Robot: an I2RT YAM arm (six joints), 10 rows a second.
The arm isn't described. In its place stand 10 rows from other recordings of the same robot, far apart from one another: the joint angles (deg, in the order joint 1, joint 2, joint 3, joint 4, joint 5, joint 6), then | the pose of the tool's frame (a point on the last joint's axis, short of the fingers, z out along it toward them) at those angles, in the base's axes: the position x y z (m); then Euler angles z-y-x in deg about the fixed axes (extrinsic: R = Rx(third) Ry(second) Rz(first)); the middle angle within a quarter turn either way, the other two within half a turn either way.
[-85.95 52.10 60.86 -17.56 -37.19 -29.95] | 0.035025 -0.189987 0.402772 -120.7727 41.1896 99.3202
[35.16 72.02 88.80 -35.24 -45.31 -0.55] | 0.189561 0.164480 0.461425 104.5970 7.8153 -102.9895
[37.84 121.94 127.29 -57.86 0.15 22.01] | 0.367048 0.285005 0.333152 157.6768 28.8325 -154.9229
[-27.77 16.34 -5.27 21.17 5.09 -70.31] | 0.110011 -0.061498 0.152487 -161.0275 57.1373 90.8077
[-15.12 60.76 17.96 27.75 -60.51 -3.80] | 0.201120 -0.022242 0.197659 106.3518 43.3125 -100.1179
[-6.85 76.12 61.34 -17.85 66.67 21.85] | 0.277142 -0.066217 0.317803 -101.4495 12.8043 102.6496
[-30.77 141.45 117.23 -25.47 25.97 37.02] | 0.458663 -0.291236 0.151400 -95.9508 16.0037 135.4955
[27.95 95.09 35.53 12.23 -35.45 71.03] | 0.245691 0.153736 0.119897 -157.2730 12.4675 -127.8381
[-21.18 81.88 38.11 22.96 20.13 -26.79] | 0.276756 -0.120375 0.210535 -144.1860 43.9504 117.6020
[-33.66 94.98 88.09 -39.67 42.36 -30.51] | 0.288274 -0.220783 0.333849 -157.7459 2.8340 122.4924
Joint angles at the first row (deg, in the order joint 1, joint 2, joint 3, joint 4, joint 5, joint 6):
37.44 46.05 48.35 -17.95 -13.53 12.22
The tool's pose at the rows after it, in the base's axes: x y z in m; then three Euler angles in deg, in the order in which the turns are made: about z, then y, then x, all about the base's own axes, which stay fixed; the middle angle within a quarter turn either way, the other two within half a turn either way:
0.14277 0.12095 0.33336 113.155 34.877 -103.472
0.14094 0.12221 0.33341 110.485 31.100 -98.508
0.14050 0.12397 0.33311 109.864 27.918 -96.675
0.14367 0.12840 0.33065 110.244 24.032 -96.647
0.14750 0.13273 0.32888 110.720 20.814 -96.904
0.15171 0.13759 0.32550 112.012 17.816 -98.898
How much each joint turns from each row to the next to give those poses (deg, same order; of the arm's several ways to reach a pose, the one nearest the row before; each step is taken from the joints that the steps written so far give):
-0.35 -0.70 -4.48 7.91 -3.42 -0.27
-0.18 -0.61 -1.77 4.85 -4.57 1.23
-0.08 0.17 -0.61 2.11 -3.43 0.79
-0.18 1.58 -0.01 1.15 -4.05 0.18
-0.17 1.76 0.36 0.70 -3.34 0.00
-0.01 2.11 0.96 -1.58 -2.72 -0.88

